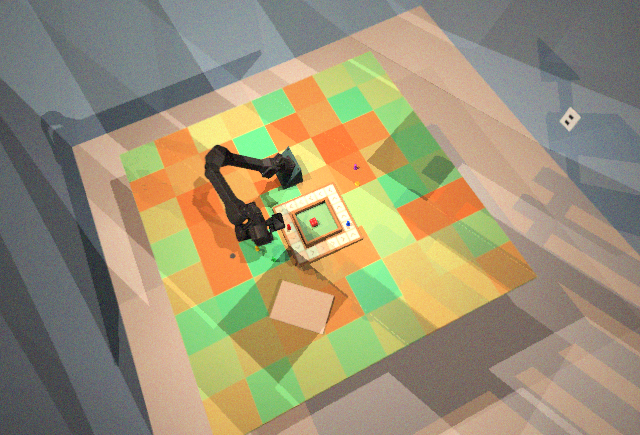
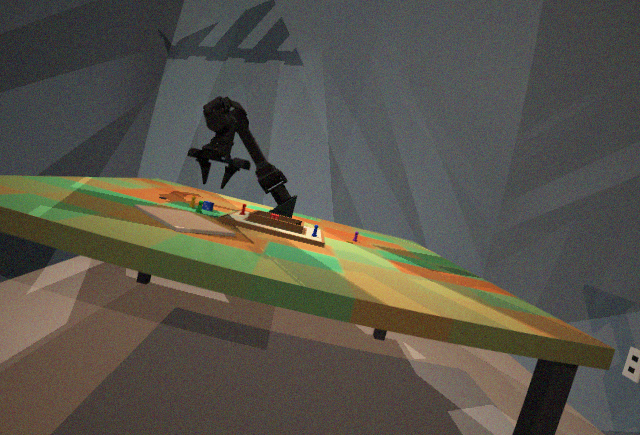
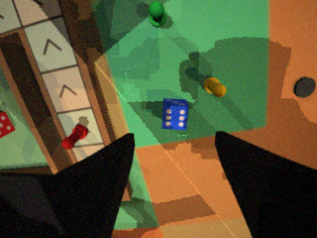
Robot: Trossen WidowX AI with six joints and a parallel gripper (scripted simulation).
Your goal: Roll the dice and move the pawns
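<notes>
Now: gripper tip 1 cm short of the yellow pawn, 5 cm to the left of it and 6 cm above it. From my gripper tip the other things lie so: green pawn: 9 cm ahead, 2 cm to the right, 6 cm below; then red pawn: 1 cm ahead, 11 cm to the left, 5 cm below; then dark disc: 3 cm behind, 14 cm to the right, 7 cm below.
</notes>
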